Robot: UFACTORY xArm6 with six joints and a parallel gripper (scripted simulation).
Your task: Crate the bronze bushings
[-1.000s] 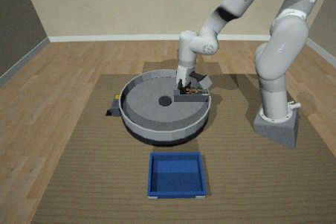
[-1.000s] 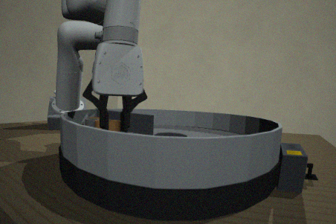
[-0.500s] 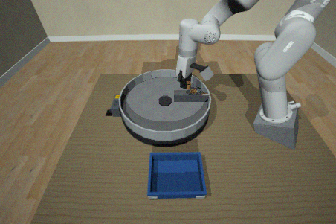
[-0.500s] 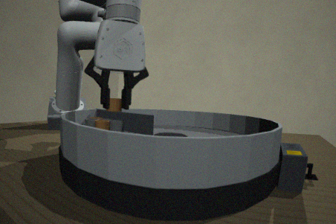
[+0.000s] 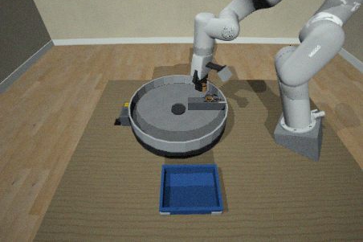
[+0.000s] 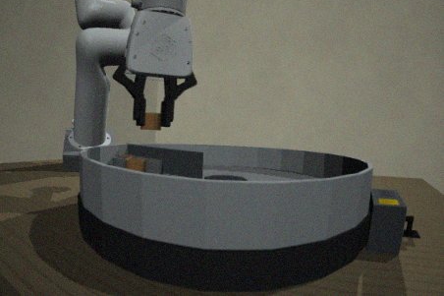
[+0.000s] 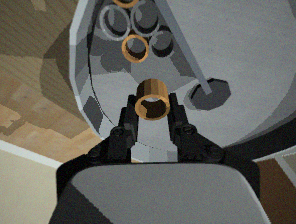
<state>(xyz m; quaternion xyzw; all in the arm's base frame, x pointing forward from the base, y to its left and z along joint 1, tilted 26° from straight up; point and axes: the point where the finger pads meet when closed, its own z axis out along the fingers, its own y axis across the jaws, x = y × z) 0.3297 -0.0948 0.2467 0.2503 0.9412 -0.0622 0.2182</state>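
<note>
The blue crate is 400 mm to the left of my hand, 130 mm below it and 50 mm ahead of it. Also, from my hand: grey turning table: 100 mm below, 100 mm ahead, 60 mm to the left.
</note>
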